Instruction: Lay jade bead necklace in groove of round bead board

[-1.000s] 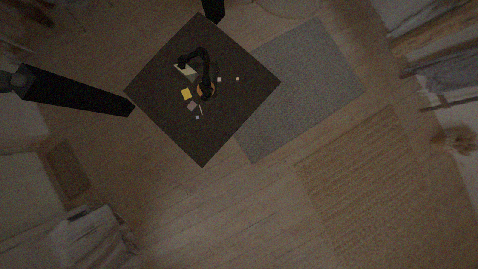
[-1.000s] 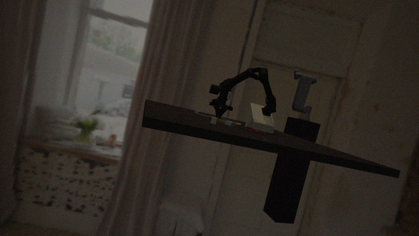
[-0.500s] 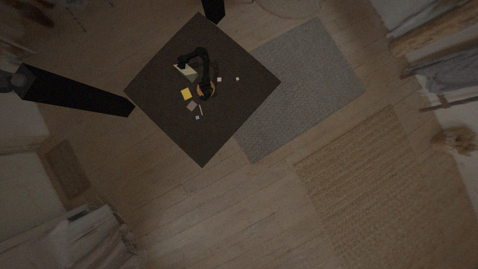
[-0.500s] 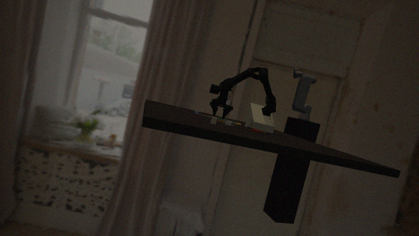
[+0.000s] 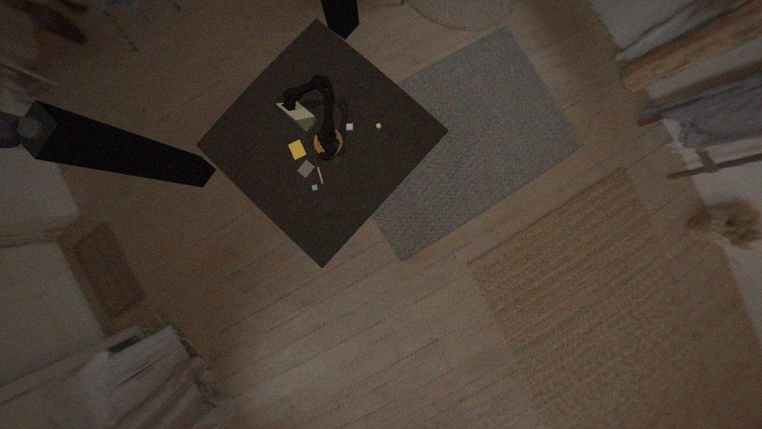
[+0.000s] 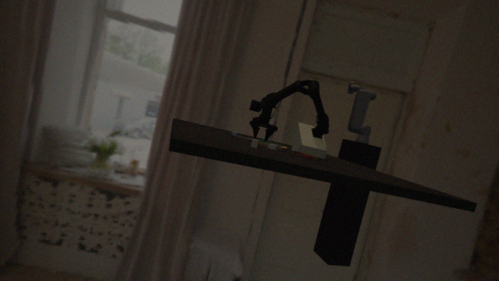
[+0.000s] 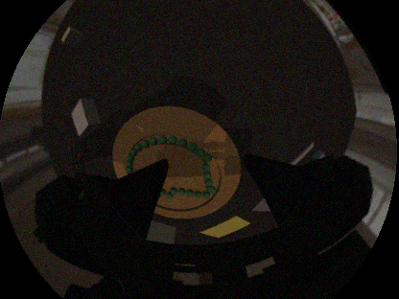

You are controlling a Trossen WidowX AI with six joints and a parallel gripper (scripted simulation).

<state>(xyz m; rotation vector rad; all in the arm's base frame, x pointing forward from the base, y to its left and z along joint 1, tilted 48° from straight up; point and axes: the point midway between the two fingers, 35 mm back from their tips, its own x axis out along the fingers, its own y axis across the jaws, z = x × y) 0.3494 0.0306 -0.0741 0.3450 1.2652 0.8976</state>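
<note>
My gripper tip is 6 cm past the round bead board, 3 cm to the right of it and 1 cm above it. Round my gripper tip: white stick (18 cm to the right, 5 cm ahead, 2 cm below); grey-white block (20 cm to the left, 1 cm below); grey square (21 cm to the right, 6 cm behind, 2 cm below).
</note>
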